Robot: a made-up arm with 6 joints.
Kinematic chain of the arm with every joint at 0, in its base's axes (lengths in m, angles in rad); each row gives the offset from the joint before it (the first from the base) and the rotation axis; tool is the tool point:
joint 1: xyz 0 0 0.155 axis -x
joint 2: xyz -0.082 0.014 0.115 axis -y
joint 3: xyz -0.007 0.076 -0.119 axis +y
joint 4: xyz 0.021 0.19 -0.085 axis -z
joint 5: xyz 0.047 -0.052 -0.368 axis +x
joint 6: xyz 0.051 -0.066 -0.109 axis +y
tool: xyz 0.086 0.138 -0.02
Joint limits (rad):
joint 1: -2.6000..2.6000
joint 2: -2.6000..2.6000
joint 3: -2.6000..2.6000
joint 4: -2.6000..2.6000
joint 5: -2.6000..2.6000
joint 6: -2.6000..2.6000
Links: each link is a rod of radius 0.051 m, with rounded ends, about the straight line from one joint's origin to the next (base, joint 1, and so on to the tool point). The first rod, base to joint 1, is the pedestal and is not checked.
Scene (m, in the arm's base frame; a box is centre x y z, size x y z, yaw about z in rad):
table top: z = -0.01
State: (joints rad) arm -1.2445 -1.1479 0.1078 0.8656 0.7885 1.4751
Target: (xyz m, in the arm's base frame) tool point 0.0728 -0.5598 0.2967
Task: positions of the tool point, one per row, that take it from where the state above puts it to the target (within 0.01 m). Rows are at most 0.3 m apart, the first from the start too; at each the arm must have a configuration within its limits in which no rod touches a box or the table.
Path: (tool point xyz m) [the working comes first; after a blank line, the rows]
Joints at the target: -1.5671 -2.4087 1.6606 1.7672 1.5021 1.1648
Straight joint move there: clear.

1: -0.7410 0.0909 0.4209
2: -0.7187 -0.1862 0.4555
3: -0.5893 -0.4279 0.4522
4: -0.3811 -0.5864 0.4141
5: -0.1414 -0.6312 0.3555
6: 0.0728 -0.5598 0.2967

